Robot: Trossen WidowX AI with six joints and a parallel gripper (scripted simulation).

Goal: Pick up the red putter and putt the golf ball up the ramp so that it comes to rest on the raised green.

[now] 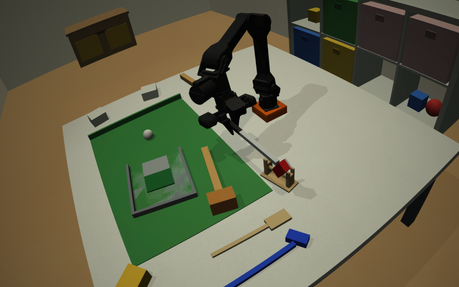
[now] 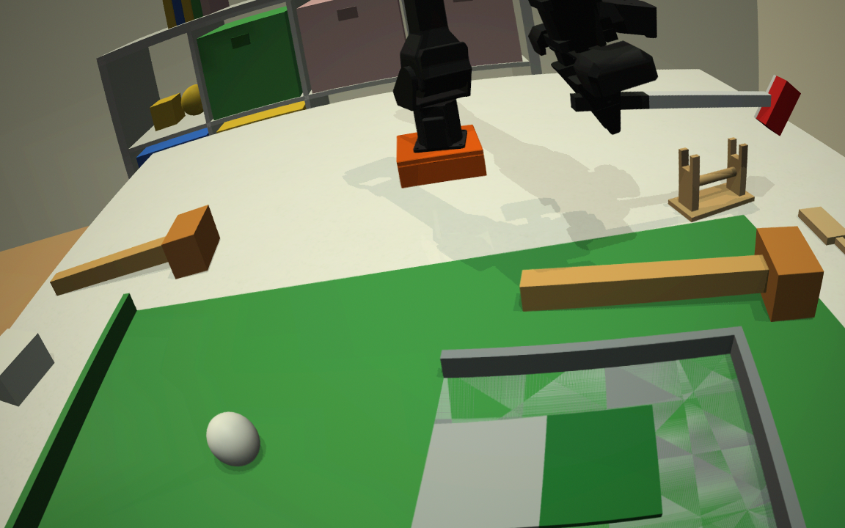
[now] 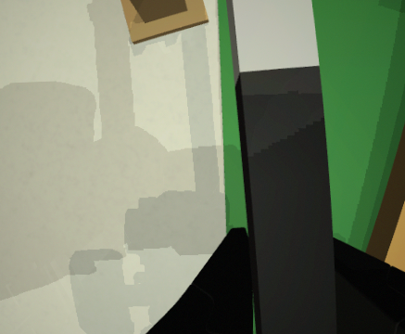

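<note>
Right now my gripper tip is 110 mm to the right of the red putter, 30 mm past it and 20 mm below it. Round my gripper tip: green mat 260 mm ahead, 150 mm to the right, 120 mm below; wooden rack 150 mm to the left, 90 mm below, 80 mm behind; grey-walled frame 280 mm ahead, 120 mm below, 20 mm to the right.
</note>
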